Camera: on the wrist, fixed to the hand. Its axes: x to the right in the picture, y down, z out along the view.
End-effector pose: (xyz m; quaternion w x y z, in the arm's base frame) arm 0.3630 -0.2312 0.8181 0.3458 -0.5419 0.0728 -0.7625
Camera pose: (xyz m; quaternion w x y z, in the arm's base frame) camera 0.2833 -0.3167 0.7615 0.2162 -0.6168 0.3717 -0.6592
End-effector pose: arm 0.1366 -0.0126 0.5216 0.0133 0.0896 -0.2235 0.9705
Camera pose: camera 0.0921 -0.0130 0.3996 0.0485 -0.0591 0.5400 -0.8382
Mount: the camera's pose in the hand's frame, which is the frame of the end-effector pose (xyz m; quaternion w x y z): 0.0218 0.0559 -0.1152 0.9388 -0.3316 -0.0003 0.0934
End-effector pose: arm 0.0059 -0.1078 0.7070 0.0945 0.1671 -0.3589 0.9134
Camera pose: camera -0.0580 -0.0680 0.6012 0.0587 0.0923 -0.6555 0.7473
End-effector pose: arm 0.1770 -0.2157 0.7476 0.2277 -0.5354 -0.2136 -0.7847
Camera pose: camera 0.1171 -0.3302 0.7345 0.1095 -0.5984 0.1096 -0.7861
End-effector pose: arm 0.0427 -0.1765 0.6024 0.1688 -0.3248 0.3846 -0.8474
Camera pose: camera -0.0496 -0.1619 0.5122 0.1300 -0.3252 0.6723 -0.6521
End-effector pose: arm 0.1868 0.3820 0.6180 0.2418 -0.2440 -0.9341 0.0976
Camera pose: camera 0.2505 0.4486 0.7096 0.1367 -0.3964 -0.8865 -0.1955
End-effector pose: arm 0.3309 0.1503 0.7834 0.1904 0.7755 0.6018 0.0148
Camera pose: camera 0.3597 0.1914 0.9032 0.4347 0.7211 0.4876 0.2310
